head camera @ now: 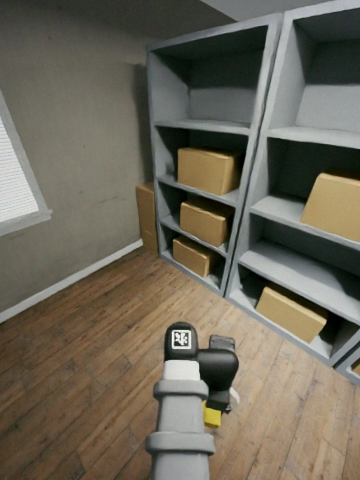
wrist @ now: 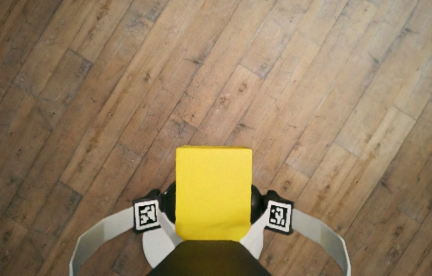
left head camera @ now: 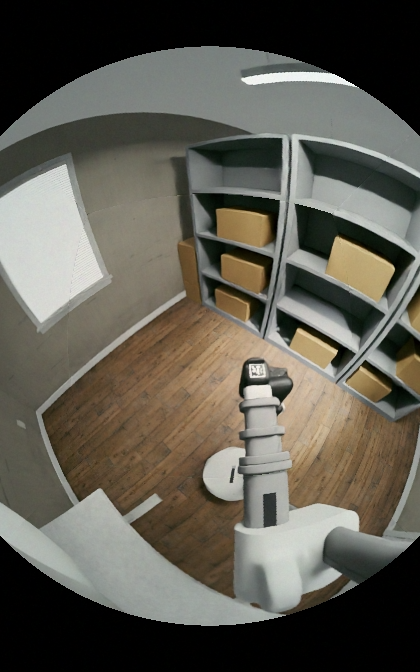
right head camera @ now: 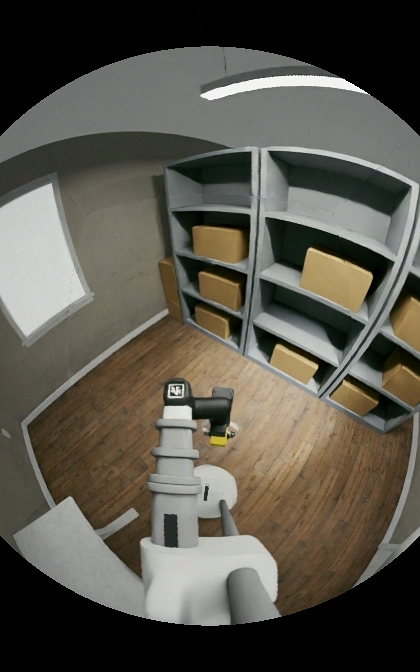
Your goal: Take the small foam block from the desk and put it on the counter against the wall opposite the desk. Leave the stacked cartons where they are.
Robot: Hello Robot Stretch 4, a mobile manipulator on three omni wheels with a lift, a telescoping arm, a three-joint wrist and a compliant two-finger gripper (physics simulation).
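Observation:
My gripper is shut on the small yellow foam block. Its two fingertips press the block from the left and right sides in the wrist view, and the block is held above the wooden floor. The gripper's fingers are hidden behind the arm in the left head view. A pale flat top shows in part at the lower left of both side head views; I cannot tell whether it is the desk or the counter. A tall brown carton stands against the wall beside the shelves.
Grey shelf units stand ahead and to the right, holding several brown boxes. A wall with a window is on the left. A light floor-level bar juts out beside the pale top.

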